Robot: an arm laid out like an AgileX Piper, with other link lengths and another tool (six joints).
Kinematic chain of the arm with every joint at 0, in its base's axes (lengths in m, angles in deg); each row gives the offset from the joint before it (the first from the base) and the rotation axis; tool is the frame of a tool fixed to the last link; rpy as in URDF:
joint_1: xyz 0 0 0.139 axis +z
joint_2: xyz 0 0 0 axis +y
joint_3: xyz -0.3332 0 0.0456 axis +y
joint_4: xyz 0.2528 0 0.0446 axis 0.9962 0 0.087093
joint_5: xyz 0 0 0 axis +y
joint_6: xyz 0.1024 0 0.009 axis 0.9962 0 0.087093
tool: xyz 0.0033 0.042 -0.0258 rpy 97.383 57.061 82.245
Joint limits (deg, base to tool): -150..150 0..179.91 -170..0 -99.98..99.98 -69.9..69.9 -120..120
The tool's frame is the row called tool.
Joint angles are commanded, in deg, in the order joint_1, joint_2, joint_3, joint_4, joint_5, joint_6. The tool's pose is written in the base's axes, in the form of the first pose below.
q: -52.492 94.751 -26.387 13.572 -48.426 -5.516
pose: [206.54 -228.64 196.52 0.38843 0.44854 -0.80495 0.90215 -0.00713 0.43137]
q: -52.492 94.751 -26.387 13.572 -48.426 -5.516
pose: [206.54 -228.64 196.52 0.38843 0.44854 -0.80495 0.90215 -0.00713 0.43137]
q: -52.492 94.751 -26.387 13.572 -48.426 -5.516
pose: [206.54 -228.64 196.52 0.38843 0.44854 -0.80495 0.90215 -0.00713 0.43137]
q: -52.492 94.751 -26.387 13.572 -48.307 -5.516
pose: [206.51 -228.53 196.33 0.38762 0.45012 -0.80445 0.90253 -0.00773 0.43055]
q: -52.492 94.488 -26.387 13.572 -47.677 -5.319
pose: [206.27 -227.70 196.88 0.38837 0.45643 -0.80053 0.90208 -0.01087 0.43144]
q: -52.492 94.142 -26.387 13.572 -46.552 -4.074
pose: [206.35 -226.31 197.83 0.40122 0.47257 -0.78466 0.89594 -0.02428 0.44350]
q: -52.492 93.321 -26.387 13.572 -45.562 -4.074
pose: [205.55 -224.65 200.63 0.40139 0.47657 -0.78216 0.89539 -0.02443 0.44461]
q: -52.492 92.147 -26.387 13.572 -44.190 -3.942
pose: [204.43 -222.25 204.76 0.40367 0.48224 -0.77749 0.89358 -0.02541 0.44818]
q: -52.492 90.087 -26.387 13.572 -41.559 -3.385
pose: [202.45 -217.64 211.77 0.41038 0.49630 -0.76504 0.88899 -0.03081 0.45688]
